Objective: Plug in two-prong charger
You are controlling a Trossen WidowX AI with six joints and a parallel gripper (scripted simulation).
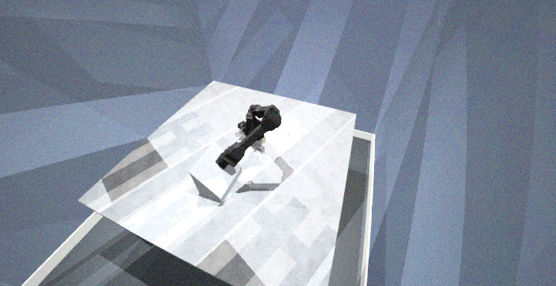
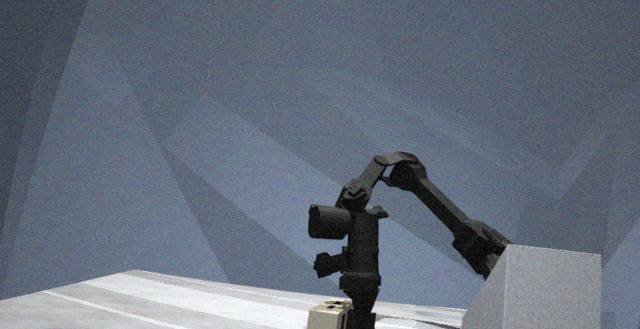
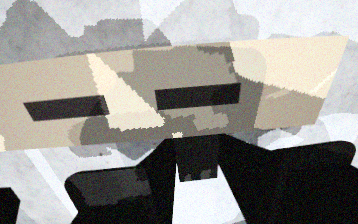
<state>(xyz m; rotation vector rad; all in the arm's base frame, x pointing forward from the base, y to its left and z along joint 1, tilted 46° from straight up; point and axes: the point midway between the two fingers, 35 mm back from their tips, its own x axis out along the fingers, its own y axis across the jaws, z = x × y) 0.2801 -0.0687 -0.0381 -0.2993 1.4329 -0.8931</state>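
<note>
Right now the dark charger is 20 mm ahead of my gripper tip, 10 mm to the right of it and 10 mm above it.
</note>
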